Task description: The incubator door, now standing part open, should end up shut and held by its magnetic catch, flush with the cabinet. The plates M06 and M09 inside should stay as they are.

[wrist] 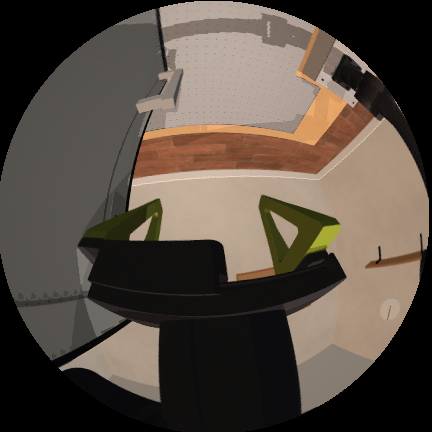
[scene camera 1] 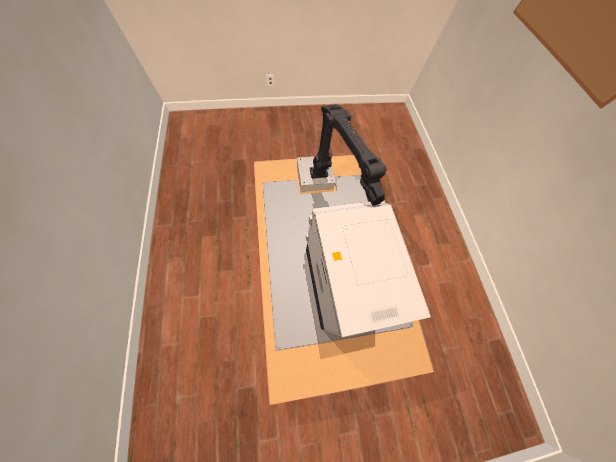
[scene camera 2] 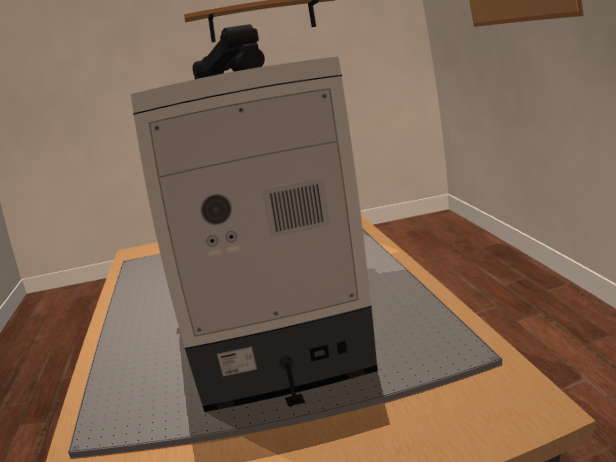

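Pixels of known places: gripper, fingertip midpoint: [wrist: 210, 201]; arm's base at its link origin: [scene camera 1: 318, 172].
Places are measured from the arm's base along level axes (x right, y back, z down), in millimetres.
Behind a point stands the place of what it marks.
Note:
The incubator cabinet [scene camera 1: 370, 300] @[x 55, y -895, z -480 mm] [scene camera 2: 260, 280] @[x 34, y -989, z -154 mm] stands with its back to scene camera 2. Its door [scene camera 1: 345, 206] @[x 40, y -507, z -446 mm] [wrist: 75, 140] shows in scene camera 1 as a thin strip along the cabinet's front edge, nearly in line with it; whether it is fully flush or caught cannot be told. In the wrist view the grey door face fills the left side, with the pale handle [wrist: 172, 92] @[x -104, y -461, z -250 mm] standing out from it. My gripper [wrist: 210, 201] @[x -164, y -431, z -350 mm] is open and empty at the door's front, its left finger close to or against the door; contact is unclear. Plates M06 and M09 are hidden inside.
The cabinet stands on a grey perforated board [scene camera 1: 290, 280] @[x 307, y -694, z 70 mm] [scene camera 2: 425, 320] @[x -298, y -854, z 70 mm] on a wooden table [scene camera 1: 300, 380] @[x 335, y -1215, z 83 mm] [scene camera 2: 530, 405] @[x -330, y -1224, z 83 mm]. My arm's base [scene camera 1: 316, 187] @[x 30, y -91, z 41 mm] is at the board's far edge. A wall shelf [scene camera 2: 260, 7] [wrist: 395, 260] hangs on the wall beyond the arm.

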